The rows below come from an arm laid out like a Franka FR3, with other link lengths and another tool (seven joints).
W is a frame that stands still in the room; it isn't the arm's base.
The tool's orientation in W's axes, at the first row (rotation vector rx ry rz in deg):
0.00 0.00 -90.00
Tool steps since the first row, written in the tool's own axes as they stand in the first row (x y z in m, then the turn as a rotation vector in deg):
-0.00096 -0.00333 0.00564 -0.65 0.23 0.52
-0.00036 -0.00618 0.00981 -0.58 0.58 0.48
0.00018 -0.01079 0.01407 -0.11 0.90 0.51
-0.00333 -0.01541 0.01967 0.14 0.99 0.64
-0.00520 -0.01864 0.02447 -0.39 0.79 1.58
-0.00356 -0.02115 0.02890 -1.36 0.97 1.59
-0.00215 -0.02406 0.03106 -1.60 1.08 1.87
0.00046 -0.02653 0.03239 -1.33 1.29 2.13
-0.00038 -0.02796 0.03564 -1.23 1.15 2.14
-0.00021 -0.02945 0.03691 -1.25 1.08 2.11
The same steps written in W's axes. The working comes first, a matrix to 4 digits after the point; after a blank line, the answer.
The tool's axes in the first row as the columns of a matrix, in W's axes (used below as rounded here):
0.0000 1.0000 0.0000
-1.0000 0.0000 0.0000
0.0000 0.0000 1.0000

-0.00333 0.00096 0.00564 0.23 0.65 0.52
-0.00618 0.00036 0.00981 0.58 0.58 0.48
-0.01079 -0.00018 0.01407 0.90 0.11 0.51
-0.01541 0.00333 0.01967 0.99 -0.14 0.64
-0.01864 0.00520 0.02447 0.79 0.39 1.58
-0.02115 0.00356 0.02890 0.97 1.36 1.59
-0.02406 0.00215 0.03106 1.08 1.60 1.87
-0.02653 -0.00046 0.03239 1.29 1.33 2.13
-0.02796 0.00038 0.03564 1.15 1.23 2.14
-0.02945 0.00021 0.03691 1.08 1.25 2.11

